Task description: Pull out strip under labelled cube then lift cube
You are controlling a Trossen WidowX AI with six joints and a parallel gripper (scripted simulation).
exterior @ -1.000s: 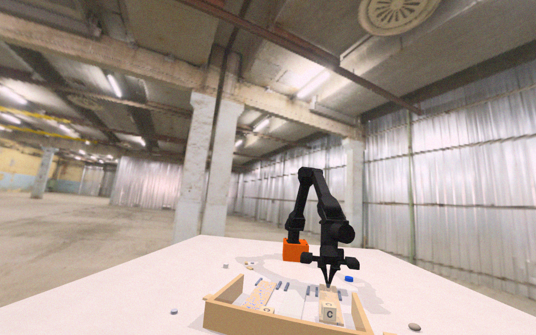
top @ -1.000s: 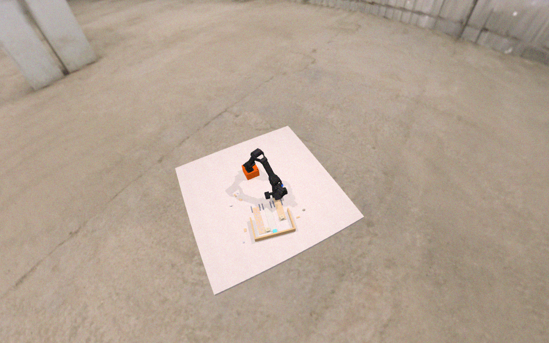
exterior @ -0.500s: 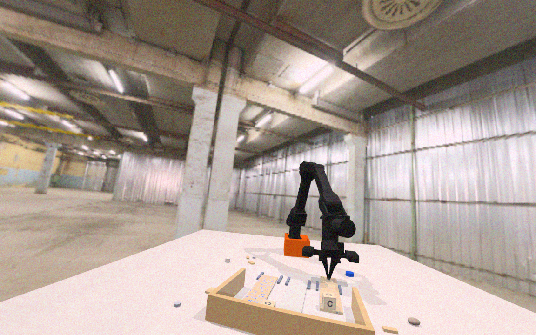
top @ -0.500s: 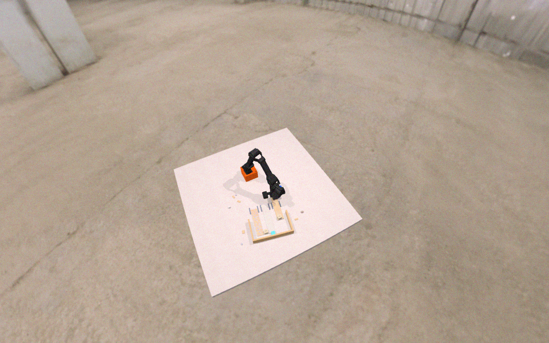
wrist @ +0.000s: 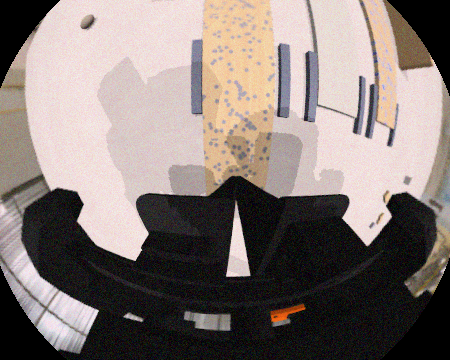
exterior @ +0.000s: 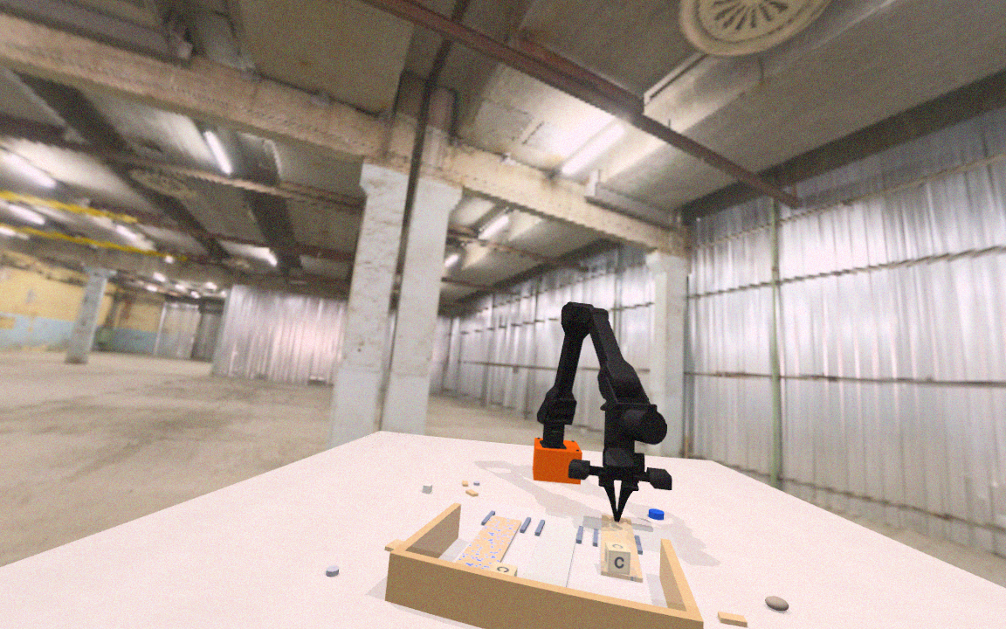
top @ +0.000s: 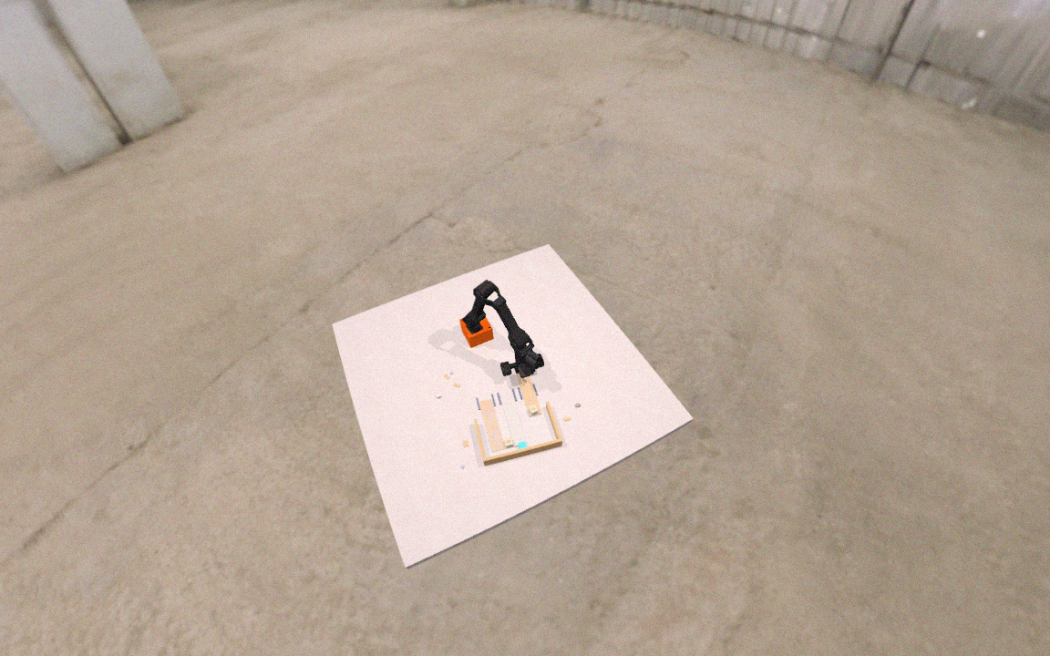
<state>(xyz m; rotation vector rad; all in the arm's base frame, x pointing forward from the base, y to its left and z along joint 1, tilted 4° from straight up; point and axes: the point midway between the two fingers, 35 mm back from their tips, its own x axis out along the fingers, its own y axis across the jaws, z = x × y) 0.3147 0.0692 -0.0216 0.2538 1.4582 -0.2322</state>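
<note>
Right now my gripper tip is 90 mm short of the strip and 30 mm to the left of it. Round my gripper tip: grey pebble: 260 mm ahead, 110 mm to the left; blue disc: 100 mm to the left, 50 mm behind.
</note>
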